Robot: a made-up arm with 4 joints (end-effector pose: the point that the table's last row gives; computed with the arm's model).
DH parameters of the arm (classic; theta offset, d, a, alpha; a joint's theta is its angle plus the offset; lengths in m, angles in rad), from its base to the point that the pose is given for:
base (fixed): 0 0.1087 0 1.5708
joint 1: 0.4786 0 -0.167 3.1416
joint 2: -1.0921 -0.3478 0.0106 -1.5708
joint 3: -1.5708 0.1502 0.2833 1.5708
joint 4: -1.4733 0 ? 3.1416
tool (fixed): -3.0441 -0.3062 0 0
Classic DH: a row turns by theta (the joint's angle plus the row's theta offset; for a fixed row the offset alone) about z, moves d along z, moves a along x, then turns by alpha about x.
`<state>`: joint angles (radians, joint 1 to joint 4).
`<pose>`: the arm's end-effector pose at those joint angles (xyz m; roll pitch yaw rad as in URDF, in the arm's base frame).
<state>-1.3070 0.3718 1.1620 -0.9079</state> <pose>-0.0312 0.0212 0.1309 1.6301 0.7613 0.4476</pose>
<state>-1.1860 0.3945 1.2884 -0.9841</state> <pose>0.0060 0.0068 0.1196 1.5741 0.5961 0.2842</pose>
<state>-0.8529 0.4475 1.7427 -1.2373</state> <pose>0.1312 -0.0813 0.1303 1.6166 0.0669 -0.1627</pose>
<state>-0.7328 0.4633 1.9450 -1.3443</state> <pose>0.1728 -0.1368 0.1500 1.7060 -0.1232 -0.3671</pose>
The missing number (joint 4, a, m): 0.0853
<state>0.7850 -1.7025 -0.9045 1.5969</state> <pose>0.1067 -0.3611 0.4186 2.2626 0.6938 -2.2081</pose>
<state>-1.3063 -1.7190 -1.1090 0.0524</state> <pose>0.1041 -0.4900 -0.1000 -1.0980 -0.4594 -0.0261</pose>
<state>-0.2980 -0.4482 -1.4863 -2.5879</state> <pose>0.0881 -0.6334 -0.1319 1.4613 0.7014 3.0835</pose>
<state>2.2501 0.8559 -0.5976 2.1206</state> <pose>0.6218 -0.2296 0.1628 1.4091 0.4446 -2.2457</pose>
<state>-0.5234 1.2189 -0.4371 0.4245</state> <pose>-0.5787 -0.1822 0.1102 -1.9979 1.1880 -1.5275</pose>
